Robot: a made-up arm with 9 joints. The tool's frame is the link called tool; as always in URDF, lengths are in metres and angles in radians. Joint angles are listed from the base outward. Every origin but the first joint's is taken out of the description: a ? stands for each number. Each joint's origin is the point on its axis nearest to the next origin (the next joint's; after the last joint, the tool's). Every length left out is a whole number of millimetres.
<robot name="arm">
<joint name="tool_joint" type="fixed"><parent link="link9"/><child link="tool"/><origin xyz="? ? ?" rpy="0 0 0"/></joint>
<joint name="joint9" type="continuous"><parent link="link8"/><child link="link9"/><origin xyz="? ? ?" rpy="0 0 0"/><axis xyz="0 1 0"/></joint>
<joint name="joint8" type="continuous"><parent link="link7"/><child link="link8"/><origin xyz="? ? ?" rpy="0 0 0"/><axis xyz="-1 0 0"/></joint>
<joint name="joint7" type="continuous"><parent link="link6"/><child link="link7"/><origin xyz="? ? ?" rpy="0 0 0"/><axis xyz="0 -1 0"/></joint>
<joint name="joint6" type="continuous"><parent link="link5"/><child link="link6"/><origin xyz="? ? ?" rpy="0 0 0"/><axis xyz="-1 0 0"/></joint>
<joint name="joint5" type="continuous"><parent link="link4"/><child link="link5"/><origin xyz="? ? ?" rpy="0 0 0"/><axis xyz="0 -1 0"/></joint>
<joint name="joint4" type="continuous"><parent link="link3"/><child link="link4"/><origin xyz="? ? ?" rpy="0 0 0"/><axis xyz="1 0 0"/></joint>
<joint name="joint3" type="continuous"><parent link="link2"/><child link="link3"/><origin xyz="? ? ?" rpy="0 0 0"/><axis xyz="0 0 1"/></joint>
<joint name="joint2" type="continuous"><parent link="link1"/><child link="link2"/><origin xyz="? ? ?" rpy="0 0 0"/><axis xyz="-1 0 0"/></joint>
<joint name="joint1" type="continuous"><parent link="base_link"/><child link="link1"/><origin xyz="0 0.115 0.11" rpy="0 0 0"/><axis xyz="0 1 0"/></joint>
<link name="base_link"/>
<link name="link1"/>
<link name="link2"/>
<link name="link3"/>
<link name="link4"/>
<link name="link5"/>
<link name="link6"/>
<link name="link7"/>
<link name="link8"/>
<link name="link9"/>
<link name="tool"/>
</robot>
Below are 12 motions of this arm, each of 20 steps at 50 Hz.
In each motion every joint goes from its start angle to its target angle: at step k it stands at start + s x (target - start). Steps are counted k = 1, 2, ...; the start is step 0. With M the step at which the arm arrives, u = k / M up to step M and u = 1 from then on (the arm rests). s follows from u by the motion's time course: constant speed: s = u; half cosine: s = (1 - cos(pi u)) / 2; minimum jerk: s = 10 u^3 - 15 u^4 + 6 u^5.
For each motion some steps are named. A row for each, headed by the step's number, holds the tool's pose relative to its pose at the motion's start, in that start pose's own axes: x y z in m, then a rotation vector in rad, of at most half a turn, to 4 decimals.
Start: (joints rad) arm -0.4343 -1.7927 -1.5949 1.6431 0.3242 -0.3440 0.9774 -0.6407 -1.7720
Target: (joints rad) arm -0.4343 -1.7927 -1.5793 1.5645 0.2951 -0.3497 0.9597 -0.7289 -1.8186
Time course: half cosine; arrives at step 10
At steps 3, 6, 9, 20:
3: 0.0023 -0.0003 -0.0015 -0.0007 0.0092 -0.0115
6: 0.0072 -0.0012 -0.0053 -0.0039 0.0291 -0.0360
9: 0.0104 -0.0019 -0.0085 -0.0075 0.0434 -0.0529
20: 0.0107 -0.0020 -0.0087 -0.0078 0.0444 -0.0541

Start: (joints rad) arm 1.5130 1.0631 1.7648 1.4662 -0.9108 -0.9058 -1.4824 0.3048 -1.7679
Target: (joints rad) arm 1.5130 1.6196 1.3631 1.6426 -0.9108 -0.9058 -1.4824 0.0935 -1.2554
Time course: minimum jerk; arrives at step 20
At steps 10, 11, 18, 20:
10: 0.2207 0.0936 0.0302 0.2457 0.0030 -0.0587
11: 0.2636 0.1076 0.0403 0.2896 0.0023 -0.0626
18: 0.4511 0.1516 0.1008 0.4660 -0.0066 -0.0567
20: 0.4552 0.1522 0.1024 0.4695 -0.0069 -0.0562

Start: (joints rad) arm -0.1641 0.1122 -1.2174 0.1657 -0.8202 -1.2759 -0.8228 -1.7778 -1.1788
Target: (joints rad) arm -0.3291 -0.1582 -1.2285 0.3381 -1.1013 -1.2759 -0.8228 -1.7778 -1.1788
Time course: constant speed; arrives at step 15
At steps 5, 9, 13, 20:
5: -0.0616 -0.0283 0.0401 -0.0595 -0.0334 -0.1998
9: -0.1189 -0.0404 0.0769 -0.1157 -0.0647 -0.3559
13: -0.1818 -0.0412 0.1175 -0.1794 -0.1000 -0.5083
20: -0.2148 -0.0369 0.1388 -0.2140 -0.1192 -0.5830

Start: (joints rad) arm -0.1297 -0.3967 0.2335 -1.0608 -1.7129 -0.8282 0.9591 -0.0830 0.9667
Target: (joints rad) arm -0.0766 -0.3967 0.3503 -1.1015 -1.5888 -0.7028 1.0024 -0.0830 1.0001
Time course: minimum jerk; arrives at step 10
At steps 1, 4, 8, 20:
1: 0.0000 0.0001 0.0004 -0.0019 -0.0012 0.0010
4: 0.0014 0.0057 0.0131 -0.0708 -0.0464 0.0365
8: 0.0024 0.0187 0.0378 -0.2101 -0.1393 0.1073
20: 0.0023 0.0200 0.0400 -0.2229 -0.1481 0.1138

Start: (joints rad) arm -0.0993 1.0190 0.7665 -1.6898 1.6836 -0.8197 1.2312 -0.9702 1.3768
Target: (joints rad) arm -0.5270 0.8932 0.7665 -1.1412 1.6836 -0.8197 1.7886 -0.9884 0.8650
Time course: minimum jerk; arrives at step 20
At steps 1, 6, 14, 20:
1: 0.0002 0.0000 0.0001 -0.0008 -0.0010 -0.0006
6: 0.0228 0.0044 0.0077 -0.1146 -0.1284 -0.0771
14: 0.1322 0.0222 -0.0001 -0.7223 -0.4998 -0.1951
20: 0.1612 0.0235 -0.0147 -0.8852 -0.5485 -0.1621

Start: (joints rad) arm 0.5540 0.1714 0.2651 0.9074 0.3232 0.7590 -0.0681 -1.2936 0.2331
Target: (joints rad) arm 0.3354 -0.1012 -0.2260 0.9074 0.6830 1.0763 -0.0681 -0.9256 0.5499
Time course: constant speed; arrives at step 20
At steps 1, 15, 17, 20:
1: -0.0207 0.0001 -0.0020 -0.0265 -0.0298 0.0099
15: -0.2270 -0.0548 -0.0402 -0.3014 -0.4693 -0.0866
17: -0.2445 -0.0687 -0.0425 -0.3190 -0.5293 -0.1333
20: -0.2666 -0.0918 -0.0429 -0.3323 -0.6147 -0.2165

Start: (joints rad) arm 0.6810 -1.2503 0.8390 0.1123 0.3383 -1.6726 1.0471 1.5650 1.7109
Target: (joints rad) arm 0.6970 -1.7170 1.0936 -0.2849 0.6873 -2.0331 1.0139 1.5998 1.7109
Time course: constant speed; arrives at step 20
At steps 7, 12, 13, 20:
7: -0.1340 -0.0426 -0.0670 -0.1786 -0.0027 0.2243
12: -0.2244 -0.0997 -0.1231 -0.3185 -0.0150 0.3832
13: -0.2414 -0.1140 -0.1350 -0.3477 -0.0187 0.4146
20: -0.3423 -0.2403 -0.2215 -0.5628 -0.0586 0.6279

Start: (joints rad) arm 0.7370 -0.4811 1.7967 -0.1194 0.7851 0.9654 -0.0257 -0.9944 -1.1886
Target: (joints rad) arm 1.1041 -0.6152 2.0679 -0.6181 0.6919 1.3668 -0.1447 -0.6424 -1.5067
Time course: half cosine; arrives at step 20
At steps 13, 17, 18, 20:
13: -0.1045 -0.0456 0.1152 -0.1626 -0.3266 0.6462
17: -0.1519 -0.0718 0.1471 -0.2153 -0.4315 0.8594
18: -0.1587 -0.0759 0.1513 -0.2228 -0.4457 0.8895
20: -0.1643 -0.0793 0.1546 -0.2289 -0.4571 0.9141

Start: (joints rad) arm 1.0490 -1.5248 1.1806 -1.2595 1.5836 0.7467 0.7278 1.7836 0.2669
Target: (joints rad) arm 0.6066 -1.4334 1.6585 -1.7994 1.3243 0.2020 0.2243 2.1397 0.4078
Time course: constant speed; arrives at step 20
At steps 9, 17, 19, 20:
9: -0.0549 0.0051 0.0097 0.1754 0.2589 -0.0642
17: -0.0573 -0.0098 0.0599 0.2928 0.3521 -0.1683
19: -0.0525 -0.0167 0.0721 0.3095 0.3602 -0.2026
20: -0.0495 -0.0205 0.0778 0.3156 0.3626 -0.2209

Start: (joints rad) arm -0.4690 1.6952 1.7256 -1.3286 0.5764 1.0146 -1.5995 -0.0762 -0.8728
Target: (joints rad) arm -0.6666 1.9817 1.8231 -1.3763 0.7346 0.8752 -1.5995 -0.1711 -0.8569
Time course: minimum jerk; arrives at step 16
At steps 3, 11, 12, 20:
3: 0.0114 0.0066 0.0004 0.0107 -0.0060 0.0102
11: 0.1683 0.1385 -0.0025 0.2091 -0.0671 0.1829
12: 0.1812 0.1540 -0.0037 0.2316 -0.0694 0.2006
20: 0.1977 0.1756 -0.0056 0.2629 -0.0716 0.2247

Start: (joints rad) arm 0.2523 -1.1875 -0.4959 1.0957 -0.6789 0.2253 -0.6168 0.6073 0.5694
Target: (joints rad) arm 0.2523 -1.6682 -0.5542 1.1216 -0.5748 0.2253 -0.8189 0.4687 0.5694
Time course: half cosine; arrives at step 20
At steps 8, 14, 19, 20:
8: -0.1194 -0.0535 0.0006 0.0718 -0.0304 0.1998
14: -0.2615 -0.1542 -0.0083 0.1576 -0.0596 0.4633
19: -0.3180 -0.2097 -0.0158 0.1927 -0.0690 0.5822
20: -0.3197 -0.2115 -0.0161 0.1938 -0.0692 0.5859

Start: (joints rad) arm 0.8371 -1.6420 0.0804 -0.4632 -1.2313 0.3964 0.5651 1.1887 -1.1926
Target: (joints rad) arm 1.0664 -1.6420 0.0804 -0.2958 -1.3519 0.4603 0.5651 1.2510 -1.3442
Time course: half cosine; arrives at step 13
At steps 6, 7, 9, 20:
6: 0.0304 -0.0023 0.0311 0.0900 -0.0580 -0.0553
7: 0.0391 -0.0037 0.0391 0.1126 -0.0752 -0.0724
9: 0.0555 -0.0072 0.0533 0.1523 -0.1087 -0.1063
20: 0.0715 -0.0115 0.0662 0.1872 -0.1426 -0.1414

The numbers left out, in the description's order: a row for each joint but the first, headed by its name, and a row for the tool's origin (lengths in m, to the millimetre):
tool: 0.091 0 -0.029
joint9: 0 0.322 0.024
joint8: 0.126 0 -0.19
joint7: 0 -0.32 0.04
joint6: -0.155 0 -0.003
joint5: 0 0.176 0.107
joint4: -0.099 0.051 0
joint3: 0 0.061 0.676
joint2: -0.146 0 -0.031

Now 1 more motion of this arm.
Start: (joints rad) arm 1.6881 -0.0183 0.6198 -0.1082 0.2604 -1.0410 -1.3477 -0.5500 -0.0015
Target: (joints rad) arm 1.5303 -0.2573 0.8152 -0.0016 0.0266 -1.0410 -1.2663 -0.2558 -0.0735
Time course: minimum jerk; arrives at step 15
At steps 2, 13, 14, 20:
2: -0.0033 -0.0016 -0.0052 -0.0065 0.0010 0.0044
13: -0.1766 -0.1528 -0.2516 -0.3525 0.0575 0.2124
14: -0.1796 -0.1566 -0.2554 -0.3588 0.0586 0.2157
20: -0.1801 -0.1573 -0.2560 -0.3598 0.0588 0.2163

